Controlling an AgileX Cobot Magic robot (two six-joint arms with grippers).
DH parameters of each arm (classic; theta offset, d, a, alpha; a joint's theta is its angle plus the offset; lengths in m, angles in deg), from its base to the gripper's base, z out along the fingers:
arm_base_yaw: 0 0.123 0 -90
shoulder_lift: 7.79 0 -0.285 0
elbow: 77.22 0 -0.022 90
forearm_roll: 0 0.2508 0 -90
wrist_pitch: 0 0 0.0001 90
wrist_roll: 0 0.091 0 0
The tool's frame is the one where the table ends.
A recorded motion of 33 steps. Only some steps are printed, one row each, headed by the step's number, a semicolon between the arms.
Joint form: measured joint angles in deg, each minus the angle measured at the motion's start. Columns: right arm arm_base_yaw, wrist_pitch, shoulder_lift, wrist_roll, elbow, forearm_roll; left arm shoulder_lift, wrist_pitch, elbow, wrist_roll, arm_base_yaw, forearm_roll.
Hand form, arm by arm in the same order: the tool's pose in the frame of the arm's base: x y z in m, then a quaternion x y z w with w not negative. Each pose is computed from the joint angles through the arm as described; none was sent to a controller.
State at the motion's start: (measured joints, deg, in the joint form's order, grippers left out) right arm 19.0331 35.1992 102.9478 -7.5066 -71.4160 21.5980; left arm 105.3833 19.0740 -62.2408 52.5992 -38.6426 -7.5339
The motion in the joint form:
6: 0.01 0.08 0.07 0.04 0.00 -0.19; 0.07 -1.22 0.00 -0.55 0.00 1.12
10: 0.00 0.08 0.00 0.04 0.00 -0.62; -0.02 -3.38 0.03 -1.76 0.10 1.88
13: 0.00 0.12 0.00 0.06 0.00 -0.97; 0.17 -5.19 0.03 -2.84 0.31 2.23
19: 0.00 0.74 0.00 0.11 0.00 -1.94; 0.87 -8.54 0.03 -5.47 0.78 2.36
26: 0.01 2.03 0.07 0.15 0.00 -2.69; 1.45 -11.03 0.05 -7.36 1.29 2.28
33: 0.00 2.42 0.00 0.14 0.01 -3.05; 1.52 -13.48 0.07 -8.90 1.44 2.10
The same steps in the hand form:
6: 0.3527 0.1421 0.2197 -0.10074 0.95554 0.16423 0.22319; 0.2901 -0.2359 0.1715 0.64707 0.70387 0.00228 0.29301
10: 0.3527 0.1416 0.2200 -0.10320 0.95549 0.16158 0.22423; 0.2930 -0.2365 0.1739 0.63863 0.70385 0.00593 0.31098
13: 0.3527 0.1413 0.2199 -0.10512 0.95565 0.15937 0.22423; 0.2960 -0.2366 0.1744 0.62915 0.70643 0.00727 0.32416
19: 0.3519 0.1404 0.2192 -0.11129 0.95694 0.15328 0.21995; 0.3020 -0.2367 0.1730 0.60471 0.71745 0.00488 0.34579
26: 0.3502 0.1398 0.2177 -0.11727 0.95940 0.14846 0.20920; 0.3070 -0.2358 0.1717 0.58478 0.72636 0.00248 0.36114
33: 0.3496 0.1393 0.2177 -0.11993 0.95994 0.14619 0.20679; 0.3100 -0.2364 0.1737 0.56759 0.73027 -0.00066 0.38019

